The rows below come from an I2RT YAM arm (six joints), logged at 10 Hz.
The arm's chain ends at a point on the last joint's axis. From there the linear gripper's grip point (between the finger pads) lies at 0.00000 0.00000 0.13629 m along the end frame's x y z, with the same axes.
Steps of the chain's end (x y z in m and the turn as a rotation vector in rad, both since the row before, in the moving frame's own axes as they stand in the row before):
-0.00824, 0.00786, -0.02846, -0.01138, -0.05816, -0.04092
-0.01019, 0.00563, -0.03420, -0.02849, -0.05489, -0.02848
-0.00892, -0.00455, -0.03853, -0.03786, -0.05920, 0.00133
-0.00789, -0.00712, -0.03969, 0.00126, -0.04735, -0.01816
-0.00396, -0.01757, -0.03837, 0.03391, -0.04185, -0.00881
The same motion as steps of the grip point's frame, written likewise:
-0.01613, 0.00957, -0.02870, -0.01138, -0.05816, -0.04092
-0.01761, 0.00962, -0.03446, -0.02849, -0.05489, -0.02848
-0.01699, 0.00060, -0.03887, -0.03786, -0.05920, 0.00133
-0.01434, -0.00723, -0.03984, 0.00126, -0.04735, -0.01816
-0.00968, -0.02216, -0.03857, 0.03391, -0.04185, -0.00881

